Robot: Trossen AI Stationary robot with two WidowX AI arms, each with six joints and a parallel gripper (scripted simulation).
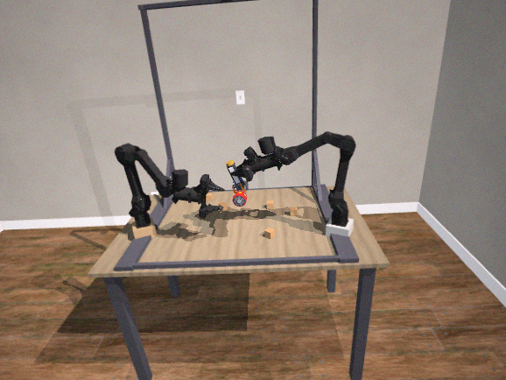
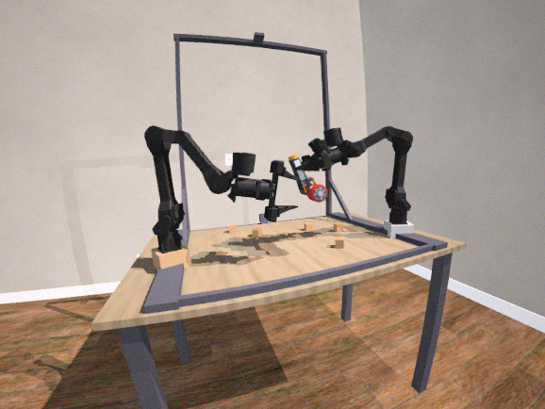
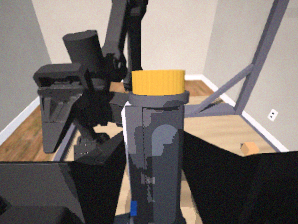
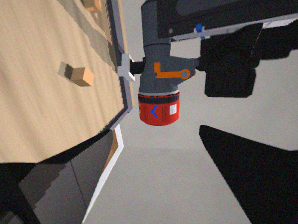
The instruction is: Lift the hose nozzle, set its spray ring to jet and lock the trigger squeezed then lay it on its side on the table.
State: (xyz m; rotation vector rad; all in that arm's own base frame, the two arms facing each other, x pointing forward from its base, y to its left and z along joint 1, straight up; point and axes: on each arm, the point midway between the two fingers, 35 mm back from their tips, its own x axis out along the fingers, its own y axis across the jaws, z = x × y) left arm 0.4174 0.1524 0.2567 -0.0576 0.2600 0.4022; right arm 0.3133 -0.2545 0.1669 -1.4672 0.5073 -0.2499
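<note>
Right now the red spray ring is 100 mm to the left of my right hand, 10 mm below it and 10 mm behind it.
</note>
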